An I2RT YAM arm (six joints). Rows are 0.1 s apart.
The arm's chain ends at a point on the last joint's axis. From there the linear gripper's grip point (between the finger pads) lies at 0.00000 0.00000 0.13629 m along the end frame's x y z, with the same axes.
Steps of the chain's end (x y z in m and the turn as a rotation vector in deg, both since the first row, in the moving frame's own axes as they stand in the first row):
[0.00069 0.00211 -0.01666 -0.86 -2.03 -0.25]
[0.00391 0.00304 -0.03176 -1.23 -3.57 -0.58]
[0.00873 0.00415 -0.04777 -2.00 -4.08 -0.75]
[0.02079 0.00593 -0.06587 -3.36 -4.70 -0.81]
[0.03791 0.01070 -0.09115 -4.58 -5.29 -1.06]
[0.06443 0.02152 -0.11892 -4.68 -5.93 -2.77]
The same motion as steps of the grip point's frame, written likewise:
[-0.00413 0.00417 -0.01676 -0.86 -2.03 -0.25]
[-0.00456 0.00601 -0.03206 -1.23 -3.57 -0.58]
[-0.00093 0.00897 -0.04820 -2.00 -4.08 -0.75]
[0.00969 0.01399 -0.06656 -3.36 -4.70 -0.81]
[0.02546 0.02168 -0.09217 -4.58 -5.29 -1.06]
[0.05064 0.03296 -0.12010 -4.68 -5.93 -2.77]

